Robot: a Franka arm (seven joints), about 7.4 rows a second.
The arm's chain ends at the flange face. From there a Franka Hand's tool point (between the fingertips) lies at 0.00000 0.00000 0.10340 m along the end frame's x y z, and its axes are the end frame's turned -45 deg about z.
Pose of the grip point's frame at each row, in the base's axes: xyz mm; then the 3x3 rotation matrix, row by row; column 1 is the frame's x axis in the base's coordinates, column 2 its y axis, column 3 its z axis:
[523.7 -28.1 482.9], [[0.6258 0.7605 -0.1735], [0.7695 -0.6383 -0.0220], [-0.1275 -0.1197 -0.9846]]
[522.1 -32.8 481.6], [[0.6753 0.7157 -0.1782], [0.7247 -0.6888 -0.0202], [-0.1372 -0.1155 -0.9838]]
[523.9 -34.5 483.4], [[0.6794 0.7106 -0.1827], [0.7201 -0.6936 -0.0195], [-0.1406 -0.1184 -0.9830]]
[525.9 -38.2 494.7], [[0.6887 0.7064 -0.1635], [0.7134 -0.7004 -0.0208], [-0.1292 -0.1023 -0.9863]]
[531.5 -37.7 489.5], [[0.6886 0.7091 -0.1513], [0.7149 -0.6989 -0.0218], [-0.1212 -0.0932 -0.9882]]
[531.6 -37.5 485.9], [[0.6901 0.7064 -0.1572], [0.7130 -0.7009 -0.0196], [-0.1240 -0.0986 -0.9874]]
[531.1 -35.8 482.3], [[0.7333 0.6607 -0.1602], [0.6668 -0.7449 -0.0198], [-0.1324 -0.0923 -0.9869]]
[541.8 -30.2 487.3], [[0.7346 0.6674 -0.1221], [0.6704 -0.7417 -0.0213], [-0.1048 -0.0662 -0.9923]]
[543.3 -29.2 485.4], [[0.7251 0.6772 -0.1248], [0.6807 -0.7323 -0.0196], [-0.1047 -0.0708 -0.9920]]
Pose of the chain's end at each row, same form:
[541.6 -25.8 584.7], [[0.9803 0.0952 -0.1735], [0.0928 -0.9955 -0.0220], [-0.1748 0.0055 -0.9846]]
[540.5 -30.7 583.3], [[0.9836 0.0286 -0.1782], [0.0254 -0.9995 -0.0202], [-0.1787 0.0153 -0.9838]]
[542.8 -32.5 585.0], [[0.9829 0.0221 -0.1827], [0.0187 -0.9996 -0.0195], [-0.1831 0.0157 -0.9830]]
[542.8 -36.0 596.7], [[0.9865 0.0125 -0.1635], [0.0092 -0.9997 -0.0208], [-0.1637 0.0190 -0.9863]]
[547.1 -35.4 591.7], [[0.9883 0.0145 -0.1513], [0.0113 -0.9997 -0.0218], [-0.1516 0.0198 -0.9882]]
[547.9 -35.5 588.0], [[0.9875 0.0115 -0.1572], [0.0086 -0.9998 -0.0196], [-0.1574 0.0180 -0.9874]]
[547.7 -33.8 584.3], [[0.9857 -0.0513 -0.1602], [-0.0552 -0.9982 -0.0198], [-0.1589 0.0284 -0.9869]]
[554.4 -28.0 589.9], [[0.9914 -0.0475 -0.1221], [-0.0504 -0.9985 -0.0213], [-0.1209 0.0273 -0.9923]]
[556.2 -27.2 588.0], [[0.9916 -0.0339 -0.1248], [-0.0365 -0.9991 -0.0196], [-0.1241 0.0240 -0.9920]]

